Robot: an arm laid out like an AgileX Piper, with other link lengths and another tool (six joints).
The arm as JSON. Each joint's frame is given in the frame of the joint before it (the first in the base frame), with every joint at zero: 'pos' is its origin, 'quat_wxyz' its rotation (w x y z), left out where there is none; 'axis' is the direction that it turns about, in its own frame. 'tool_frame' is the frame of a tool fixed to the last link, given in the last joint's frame.
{
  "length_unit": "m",
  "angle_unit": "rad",
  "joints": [
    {
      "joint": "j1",
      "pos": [
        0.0,
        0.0,
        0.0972
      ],
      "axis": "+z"
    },
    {
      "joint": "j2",
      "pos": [
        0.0,
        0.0,
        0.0
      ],
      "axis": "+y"
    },
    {
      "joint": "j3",
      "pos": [
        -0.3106,
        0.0,
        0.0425
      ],
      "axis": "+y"
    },
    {
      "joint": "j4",
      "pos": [
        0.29,
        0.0,
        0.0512
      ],
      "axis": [
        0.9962,
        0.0,
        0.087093
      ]
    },
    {
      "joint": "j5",
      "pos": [
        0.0,
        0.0,
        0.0
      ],
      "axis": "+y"
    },
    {
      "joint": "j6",
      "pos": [
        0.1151,
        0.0,
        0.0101
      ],
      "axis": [
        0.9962,
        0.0,
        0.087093
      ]
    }
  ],
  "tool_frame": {
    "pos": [
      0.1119,
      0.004,
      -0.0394
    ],
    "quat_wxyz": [
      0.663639,
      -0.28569,
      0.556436,
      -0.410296
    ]
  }
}
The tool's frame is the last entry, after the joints.
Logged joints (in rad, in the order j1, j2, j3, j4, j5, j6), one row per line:
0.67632 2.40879 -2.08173 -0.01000 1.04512 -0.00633
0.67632 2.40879 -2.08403 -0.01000 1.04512 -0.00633
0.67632 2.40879 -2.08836 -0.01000 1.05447 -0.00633
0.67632 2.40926 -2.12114 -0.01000 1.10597 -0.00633
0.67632 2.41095 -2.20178 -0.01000 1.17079 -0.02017
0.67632 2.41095 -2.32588 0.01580 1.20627 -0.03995
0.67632 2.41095 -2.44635 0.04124 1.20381 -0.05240
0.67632 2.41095 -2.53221 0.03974 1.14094 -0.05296
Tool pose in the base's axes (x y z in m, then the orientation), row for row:
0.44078 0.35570 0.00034 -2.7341 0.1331 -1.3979
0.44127 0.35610 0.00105 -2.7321 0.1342 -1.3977
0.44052 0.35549 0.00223 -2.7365 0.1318 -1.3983
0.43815 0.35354 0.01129 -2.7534 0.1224 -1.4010
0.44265 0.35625 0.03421 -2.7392 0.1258 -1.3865
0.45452 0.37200 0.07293 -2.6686 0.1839 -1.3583
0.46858 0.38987 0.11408 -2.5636 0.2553 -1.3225
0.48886 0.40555 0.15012 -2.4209 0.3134 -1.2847
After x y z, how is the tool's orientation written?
As angles about the fixed x, y, z axes (roll, pitch, yaw), in radians.
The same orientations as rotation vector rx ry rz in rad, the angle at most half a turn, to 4 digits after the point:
-2.0707 1.7897 -0.2242
-2.0689 1.7884 -0.2246
-2.0728 1.7914 -0.2237
-2.0877 1.8037 -0.2203
-2.0883 1.7808 -0.2247
-2.0271 1.7121 -0.2112
-1.9345 1.6274 -0.2054
-1.8174 1.5364 -0.2357

